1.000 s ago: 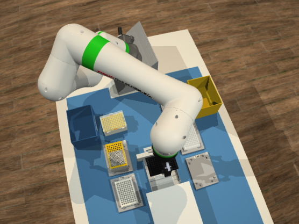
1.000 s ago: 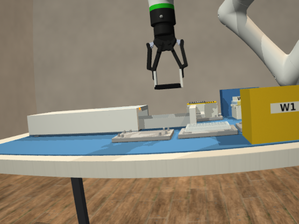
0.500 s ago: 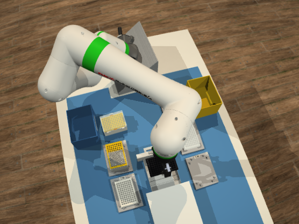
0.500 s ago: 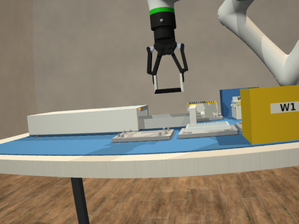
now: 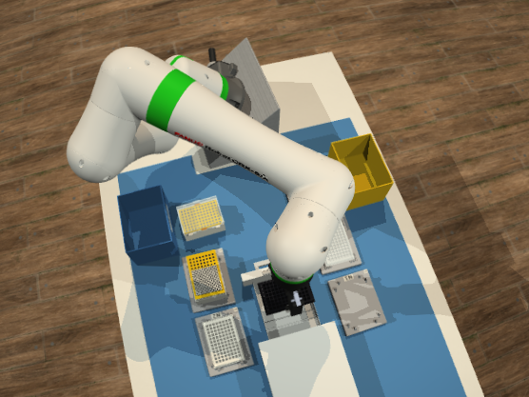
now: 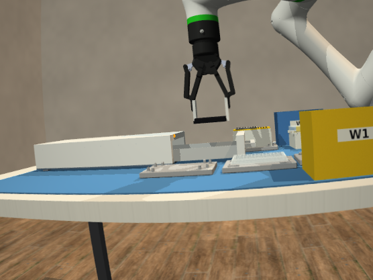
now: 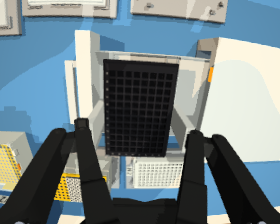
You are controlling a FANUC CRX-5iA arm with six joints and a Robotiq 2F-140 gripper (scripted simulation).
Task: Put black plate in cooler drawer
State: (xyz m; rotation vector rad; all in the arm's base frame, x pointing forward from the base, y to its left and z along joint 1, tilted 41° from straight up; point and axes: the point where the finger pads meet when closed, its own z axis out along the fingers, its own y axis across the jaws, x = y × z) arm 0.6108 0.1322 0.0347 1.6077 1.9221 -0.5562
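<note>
Right now the drawer is 110 mm below my hand and 40 mm ahead of it. Round my hand: black plate 20 mm below; then cooler CD 170 mm ahead, 100 mm below, 20 mm to the left; then yellow tip box 210 mm to the right, 100 mm behind, 80 mm below.
</note>
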